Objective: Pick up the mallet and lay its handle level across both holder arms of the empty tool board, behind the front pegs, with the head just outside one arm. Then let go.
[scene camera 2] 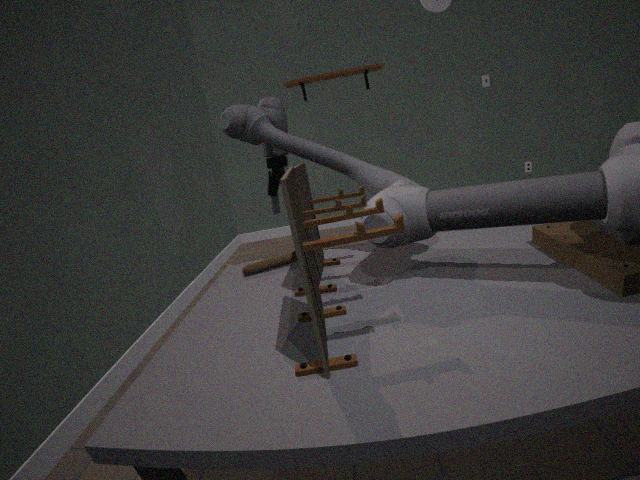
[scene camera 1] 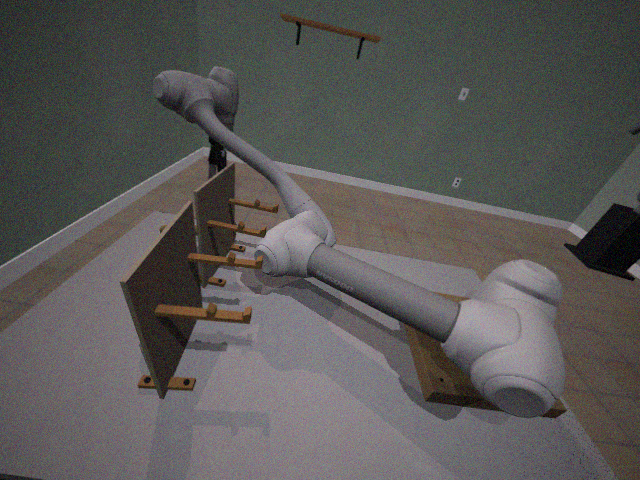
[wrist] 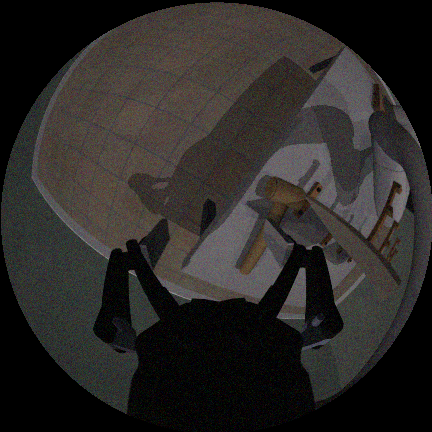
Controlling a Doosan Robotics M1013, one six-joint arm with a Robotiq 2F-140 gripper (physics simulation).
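Places are measured from the arm's base along level axes (x right, y down, z ahead), in centimetres.
Pixels of known places: gripper, fingertip midpoint: (scene camera 2: 283, 215) (wrist: 215, 228).
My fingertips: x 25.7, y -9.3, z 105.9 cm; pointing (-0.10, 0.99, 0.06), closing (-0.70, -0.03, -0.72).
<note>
Behind a point stands the place of what it marks.
A wooden mallet (wrist: 256, 252) {y 1.1, x 9.1, z 107.9 cm} (scene camera 2: 266, 264) {y 2.1, x 6.6, z 107.5 cm} lies on the table behind the boards; in scene camera 2 its handle sticks out and the head is hidden. Its cylindrical head is at the upper end in the wrist view. Two upright tool boards stand in a row, a near one (scene camera 1: 161, 279) {y -21.8, x -35.4, z 76.7 cm} (scene camera 2: 295, 206) {y -23.7, x -36.1, z 76.4 cm} and a far one (scene camera 1: 214, 211) {y -17.8, x -4.2, z 86.7 cm}. Each has two holder arms with pegs, and no tool shows on them. My gripper (wrist: 215, 228) {y -9.3, x 25.7, z 105.9 cm} (scene camera 2: 275, 204) is open and empty, above the table behind the boards. The mallet lies below, towards the right finger in the wrist view.
The boards stand on wooden feet (scene camera 1: 180, 383) {y 3.6, x -39.8, z 72.8 cm} (scene camera 2: 343, 362) {y 3.6, x -40.3, z 72.4 cm} on the grey table (scene camera 1: 232, 449) {y 4.8, x -46.4, z 56.7 cm} (scene camera 2: 206, 413) {y 4.8, x -53.7, z 93.2 cm}. The arm (scene camera 1: 382, 289) {y -16.6, x -13.3, z 35.9 cm} reaches across in front of the boards from a wooden base block (scene camera 1: 439, 379) {y -0.1, x -20.1, z 15.6 cm} (scene camera 2: 573, 258) {y 2.5, x -7.8, z 20.9 cm}. A shelf (scene camera 1: 330, 27) (scene camera 2: 333, 75) hangs on the back wall.
</note>
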